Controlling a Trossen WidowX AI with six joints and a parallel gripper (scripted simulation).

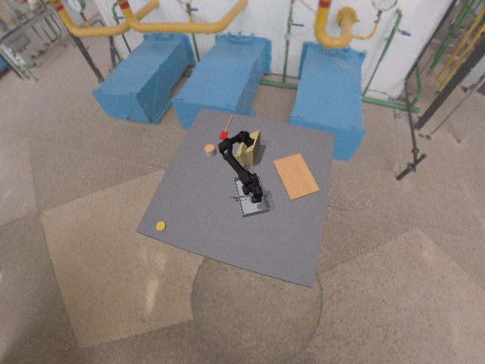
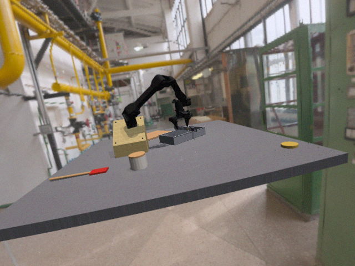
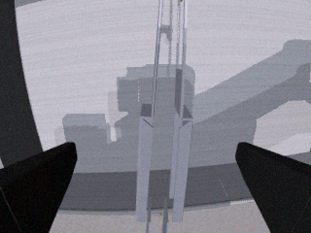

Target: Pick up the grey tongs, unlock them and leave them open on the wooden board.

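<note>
The roasting tin is 20 mm behind my gripper tip, 40 mm to the right of it and 40 mm below it. The rest, counted from my gripper tip: wooden board: 250 mm behind, 280 mm to the left, 60 mm below.
</note>
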